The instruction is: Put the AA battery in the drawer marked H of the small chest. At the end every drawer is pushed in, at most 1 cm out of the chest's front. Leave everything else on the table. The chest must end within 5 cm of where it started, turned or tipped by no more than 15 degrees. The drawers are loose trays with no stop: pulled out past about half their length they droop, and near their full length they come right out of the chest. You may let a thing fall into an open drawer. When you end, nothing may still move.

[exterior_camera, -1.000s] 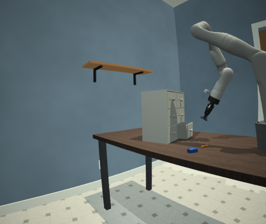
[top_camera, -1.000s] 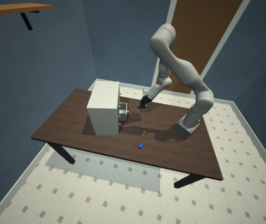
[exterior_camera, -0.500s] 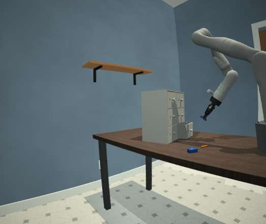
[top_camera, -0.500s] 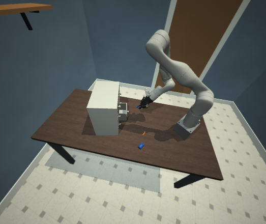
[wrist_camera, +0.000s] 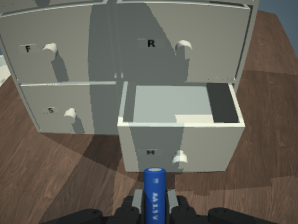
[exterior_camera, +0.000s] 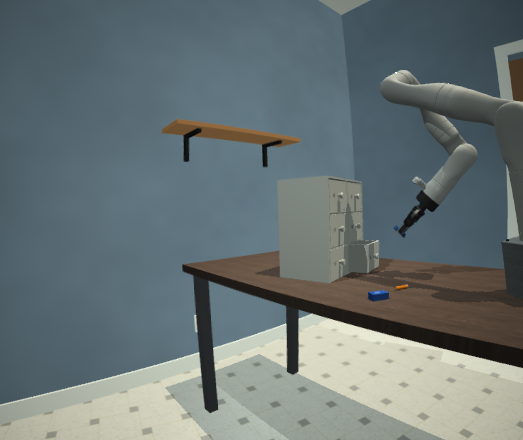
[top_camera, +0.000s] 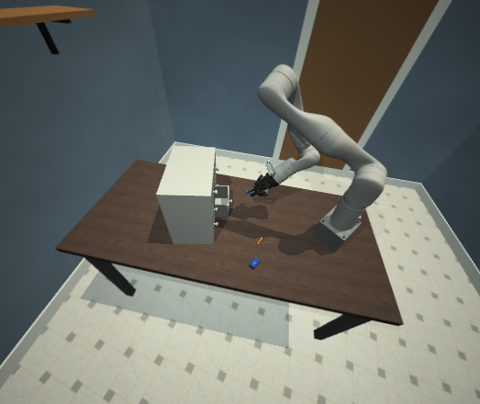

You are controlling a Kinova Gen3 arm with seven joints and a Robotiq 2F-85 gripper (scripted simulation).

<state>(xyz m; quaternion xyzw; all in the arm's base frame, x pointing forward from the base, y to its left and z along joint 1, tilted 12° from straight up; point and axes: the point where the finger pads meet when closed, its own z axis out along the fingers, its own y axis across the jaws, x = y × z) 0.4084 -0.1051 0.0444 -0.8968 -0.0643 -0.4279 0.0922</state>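
Now: hand 20 cm short of the drawer marked H, 1 cm to the right of it and 12 cm above it. Round my hand: blue block (6 cm behind, 28 cm to the left, 15 cm below); then orange AA battery (7 cm behind, 17 cm to the left, 15 cm below).
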